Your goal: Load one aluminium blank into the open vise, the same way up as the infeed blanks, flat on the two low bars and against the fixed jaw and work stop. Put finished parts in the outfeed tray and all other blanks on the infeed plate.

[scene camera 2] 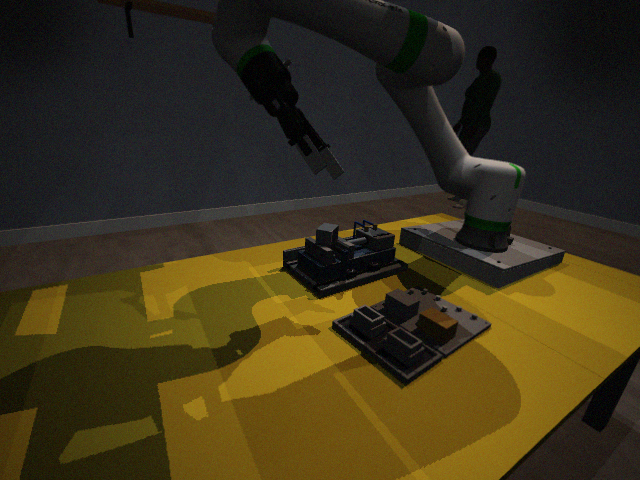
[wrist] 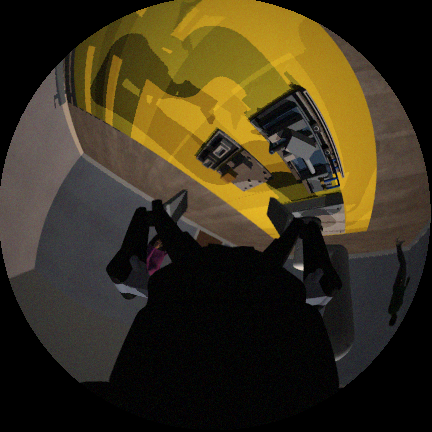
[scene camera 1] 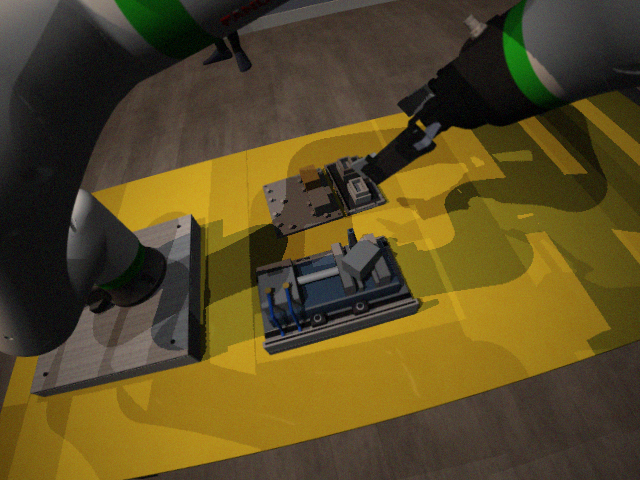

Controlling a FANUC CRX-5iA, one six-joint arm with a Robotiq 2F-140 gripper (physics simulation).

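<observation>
My gripper [scene camera 1: 390, 134] [scene camera 2: 324, 166] [wrist: 227, 201] is open and empty, high above the table. A grey blank [scene camera 1: 363, 256] [scene camera 2: 327, 234] [wrist: 301, 145] sits tilted on top of the vise [scene camera 1: 317, 295] [scene camera 2: 336, 272] at its jaw end, not flat; its contact with the low bars is hidden. The infeed plate [scene camera 1: 292, 209] [scene camera 2: 470, 328] [wrist: 252, 180] bears a grey block [scene camera 1: 320, 200] [scene camera 2: 402, 304] and an orange-brown block [scene camera 1: 310, 177] [scene camera 2: 437, 324] [wrist: 230, 176]. The outfeed tray [scene camera 1: 366, 209] [scene camera 2: 424, 368] holds two parts with recessed tops, one [scene camera 1: 359, 191] [scene camera 2: 368, 321] nearer the vise, the other [scene camera 1: 345, 166] [scene camera 2: 404, 347] farther.
The arm's base plate [scene camera 1: 170, 289] [scene camera 2: 444, 253] stands beside the vise. Blue hoses [scene camera 1: 272, 310] rise at the vise's end nearest the base. Small pegs stand on the infeed plate. A person [scene camera 2: 480, 98] [wrist: 398, 285] stands beyond the table.
</observation>
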